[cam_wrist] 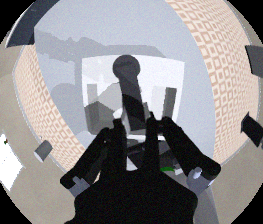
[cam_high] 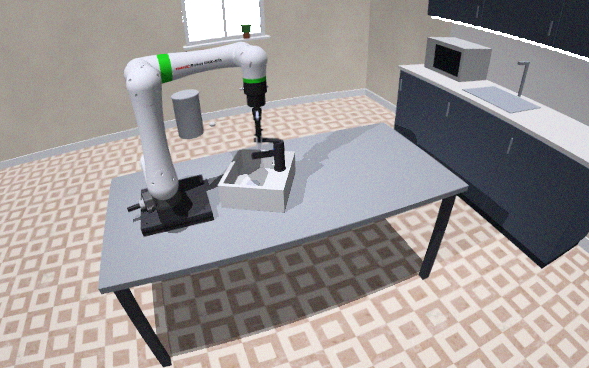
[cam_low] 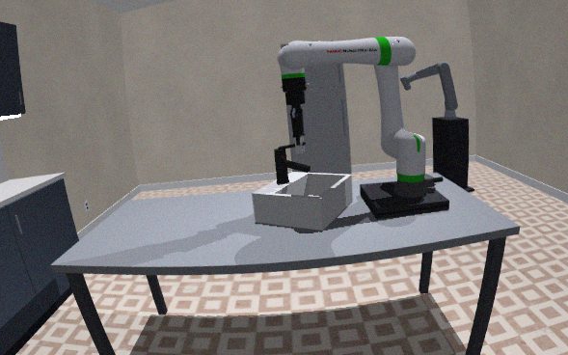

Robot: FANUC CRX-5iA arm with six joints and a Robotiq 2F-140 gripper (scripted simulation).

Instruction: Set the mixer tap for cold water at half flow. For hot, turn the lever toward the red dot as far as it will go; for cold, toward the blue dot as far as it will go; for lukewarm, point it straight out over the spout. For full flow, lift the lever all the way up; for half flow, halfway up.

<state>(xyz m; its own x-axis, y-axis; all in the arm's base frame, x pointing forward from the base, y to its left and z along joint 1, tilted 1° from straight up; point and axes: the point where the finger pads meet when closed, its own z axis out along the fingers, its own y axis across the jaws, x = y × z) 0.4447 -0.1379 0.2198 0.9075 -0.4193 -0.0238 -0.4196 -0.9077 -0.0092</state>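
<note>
My gripper is now 30 mm short of the lever and 10 mm to the left of it. Round my hand: white basin 240 mm below, 40 mm to the left, 10 mm behind.
</note>
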